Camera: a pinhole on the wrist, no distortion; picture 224 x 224 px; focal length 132.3 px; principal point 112.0 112.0 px. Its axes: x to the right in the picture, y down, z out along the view. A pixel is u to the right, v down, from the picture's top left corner.
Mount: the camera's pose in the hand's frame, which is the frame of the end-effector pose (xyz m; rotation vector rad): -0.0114 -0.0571 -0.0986 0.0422 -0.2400 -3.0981
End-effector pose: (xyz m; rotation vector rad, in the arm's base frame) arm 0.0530 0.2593 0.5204 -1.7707 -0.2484 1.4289
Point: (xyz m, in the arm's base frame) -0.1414 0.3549 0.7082
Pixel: 166.8 161.7
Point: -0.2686 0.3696 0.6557
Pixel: 147.5 131.6
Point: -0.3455 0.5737 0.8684
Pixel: 153.8 192.5
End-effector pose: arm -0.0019 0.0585 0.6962 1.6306 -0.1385 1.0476
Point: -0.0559 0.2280 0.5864
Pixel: behind the camera
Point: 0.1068 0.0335 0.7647
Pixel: 26.6 97.4
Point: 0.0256 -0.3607 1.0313
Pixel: 85.3 24.2
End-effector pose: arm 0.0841 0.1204 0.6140 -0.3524 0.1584 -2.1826
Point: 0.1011 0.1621 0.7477
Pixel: 111.8 124.8
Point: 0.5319 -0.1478 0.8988
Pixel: 97.9 17.8
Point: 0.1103 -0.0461 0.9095
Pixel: 44.1 99.0
